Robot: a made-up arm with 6 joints.
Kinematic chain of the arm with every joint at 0, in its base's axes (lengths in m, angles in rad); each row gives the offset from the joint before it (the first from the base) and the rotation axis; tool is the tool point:
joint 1: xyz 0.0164 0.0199 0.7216 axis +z
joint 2: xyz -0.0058 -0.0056 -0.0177 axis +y
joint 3: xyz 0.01 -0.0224 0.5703 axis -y
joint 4: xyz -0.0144 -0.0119 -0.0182 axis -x
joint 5: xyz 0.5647 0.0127 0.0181 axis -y
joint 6: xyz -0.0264 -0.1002 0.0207 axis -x
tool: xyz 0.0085 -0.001 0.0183
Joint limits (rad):
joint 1: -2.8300..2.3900
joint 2: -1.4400..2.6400
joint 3: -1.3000..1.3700
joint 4: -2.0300..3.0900
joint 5: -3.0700..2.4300
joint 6: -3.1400..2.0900
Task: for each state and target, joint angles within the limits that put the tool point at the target. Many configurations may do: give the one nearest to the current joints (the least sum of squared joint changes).
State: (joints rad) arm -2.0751 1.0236 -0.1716 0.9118 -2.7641 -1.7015
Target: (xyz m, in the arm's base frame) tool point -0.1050 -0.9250 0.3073
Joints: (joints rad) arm -1.6061 1.4907 0.5156 1.0091 -2.7115 -1.6895
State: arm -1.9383 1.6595 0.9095 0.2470 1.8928 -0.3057
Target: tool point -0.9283 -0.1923 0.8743
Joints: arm -2.7821 0.9491 0.6648 0.2015 1.8409 -0.2970
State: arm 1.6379 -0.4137 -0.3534 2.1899 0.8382 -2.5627
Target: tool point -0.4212 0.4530 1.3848
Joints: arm 2.3247 0.1524 0.2703 2.1896 0.8630 -2.5508
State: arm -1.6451 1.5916 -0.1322 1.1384 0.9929 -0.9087
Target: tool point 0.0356 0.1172 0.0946
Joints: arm -1.9959 2.3644 -0.5574 1.4971 0.8680 -0.8800
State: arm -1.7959 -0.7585 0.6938 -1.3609 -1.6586 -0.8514
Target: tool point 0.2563 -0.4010 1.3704
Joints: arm -0.9062 -0.1979 0.1826 -1.5732 -1.7197 -0.8584
